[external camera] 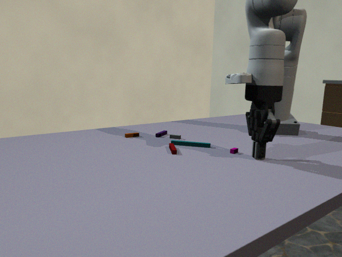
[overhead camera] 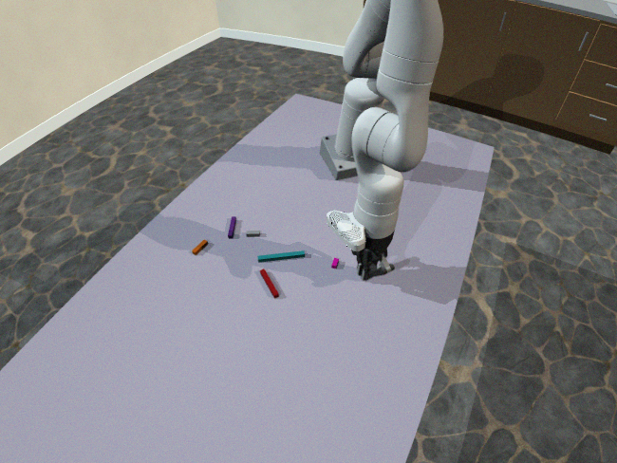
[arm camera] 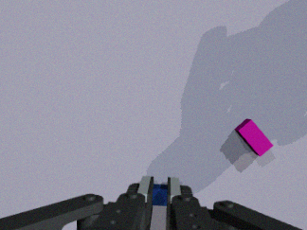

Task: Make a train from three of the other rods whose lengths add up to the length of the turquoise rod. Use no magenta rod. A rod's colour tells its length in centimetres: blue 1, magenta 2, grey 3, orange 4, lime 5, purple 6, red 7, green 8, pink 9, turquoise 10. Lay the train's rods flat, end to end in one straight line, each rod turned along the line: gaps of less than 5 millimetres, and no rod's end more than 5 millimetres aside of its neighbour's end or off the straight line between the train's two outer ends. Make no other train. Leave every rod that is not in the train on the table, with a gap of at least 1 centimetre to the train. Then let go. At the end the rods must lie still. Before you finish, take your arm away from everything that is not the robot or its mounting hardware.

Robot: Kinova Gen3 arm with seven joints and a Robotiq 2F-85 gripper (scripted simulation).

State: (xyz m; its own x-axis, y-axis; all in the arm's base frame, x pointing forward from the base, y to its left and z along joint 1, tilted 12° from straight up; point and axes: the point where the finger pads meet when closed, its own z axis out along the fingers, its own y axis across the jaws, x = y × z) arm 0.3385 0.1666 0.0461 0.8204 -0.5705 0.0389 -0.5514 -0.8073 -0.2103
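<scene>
The blue rod lies 10 mm below my hand. From my hand the other things lie so: turquoise rod (40 mm ahead, 180 mm to the right, 10 mm below); red rod (110 mm ahead, 160 mm to the right, 10 mm below); magenta rod (70 mm to the right, 10 mm below).
</scene>
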